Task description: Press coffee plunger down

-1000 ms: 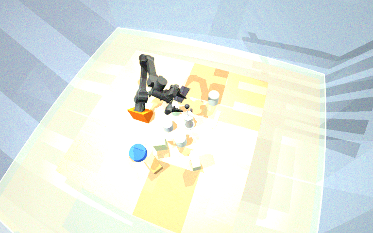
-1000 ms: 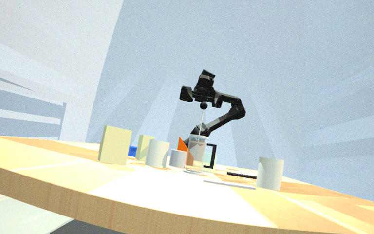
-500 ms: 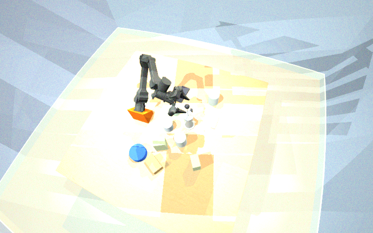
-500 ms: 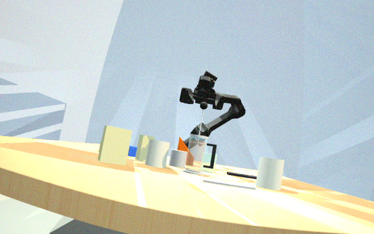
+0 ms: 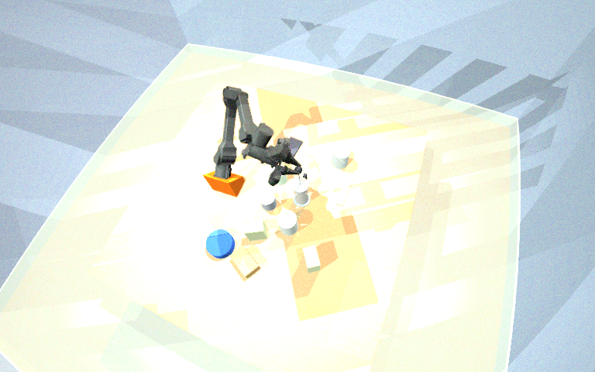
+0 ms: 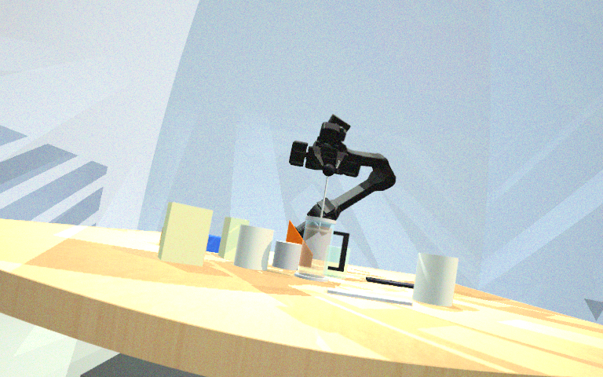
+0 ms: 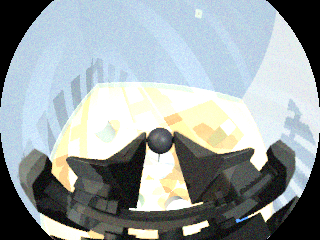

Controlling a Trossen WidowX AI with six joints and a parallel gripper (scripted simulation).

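Right now the coffee press is 13 cm below my gripper tip, 2 cm to the left of it and 1 cm behind it. Also, from my gripper tip: blue disc 30 cm to the right, 29 cm behind, 24 cm below; then dark flat tablet 25 cm to the left, 25 cm below, 13 cm behind.
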